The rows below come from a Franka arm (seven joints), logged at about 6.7 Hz.
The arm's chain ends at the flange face. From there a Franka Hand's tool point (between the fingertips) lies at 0.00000 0.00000 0.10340 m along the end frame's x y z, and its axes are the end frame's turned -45 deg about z.
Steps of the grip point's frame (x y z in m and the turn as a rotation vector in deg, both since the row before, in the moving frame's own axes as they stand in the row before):
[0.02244 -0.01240 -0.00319 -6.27 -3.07 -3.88]
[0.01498 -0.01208 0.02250 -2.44 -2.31 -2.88]
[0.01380 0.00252 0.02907 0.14 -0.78 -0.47]
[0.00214 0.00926 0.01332 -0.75 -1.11 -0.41]
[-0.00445 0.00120 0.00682 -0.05 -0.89 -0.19]
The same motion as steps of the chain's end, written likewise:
[0.00263 -0.03638 -0.00242 -6.60 2.26 -3.88]
[0.00173 -0.02519 0.02268 -3.36 0.09 -2.88]
[0.01271 -0.00880 0.02908 -0.45 -0.65 -0.47]
[0.00851 0.00266 0.01335 -1.32 -0.25 -0.41]
[-0.00123 0.00279 0.00683 -0.66 -0.59 -0.19]

